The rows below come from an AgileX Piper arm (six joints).
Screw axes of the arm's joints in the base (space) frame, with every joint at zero. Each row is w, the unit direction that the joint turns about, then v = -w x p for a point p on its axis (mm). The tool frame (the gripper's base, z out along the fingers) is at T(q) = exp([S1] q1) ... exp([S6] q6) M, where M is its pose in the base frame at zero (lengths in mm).
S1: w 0 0 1 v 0.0 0.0 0.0
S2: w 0 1 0 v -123.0 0.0 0.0
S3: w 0 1 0 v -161.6 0.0 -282.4
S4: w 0.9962 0 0.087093 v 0.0 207.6 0.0
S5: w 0 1 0 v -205.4 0.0 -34.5
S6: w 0.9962 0 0.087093 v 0.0 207.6 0.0
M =
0.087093 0 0.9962 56.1
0 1 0 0.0
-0.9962 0 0.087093 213.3
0 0 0 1
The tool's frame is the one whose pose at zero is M.
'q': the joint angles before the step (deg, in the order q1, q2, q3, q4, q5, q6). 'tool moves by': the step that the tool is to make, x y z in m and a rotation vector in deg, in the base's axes. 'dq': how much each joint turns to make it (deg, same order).
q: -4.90, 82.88, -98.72, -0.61, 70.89, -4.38
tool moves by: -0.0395, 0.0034, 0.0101, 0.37, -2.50, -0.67
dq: 0.01, -7.59, 5.13, -0.01, 0.00, 0.89
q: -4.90, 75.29, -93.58, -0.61, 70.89, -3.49
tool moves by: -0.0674, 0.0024, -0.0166, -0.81, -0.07, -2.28
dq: 0.01, -14.00, 14.02, -2.26, -0.10, 1.89
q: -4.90, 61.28, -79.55, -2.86, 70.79, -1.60
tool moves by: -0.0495, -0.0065, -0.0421, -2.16, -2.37, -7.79
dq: -0.01, -13.14, 16.97, -7.59, -5.58, 7.80
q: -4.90, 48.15, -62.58, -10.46, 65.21, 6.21
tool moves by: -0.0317, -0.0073, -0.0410, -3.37, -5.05, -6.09
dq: 0.00, -10.57, 14.21, -8.47, -7.42, 7.99
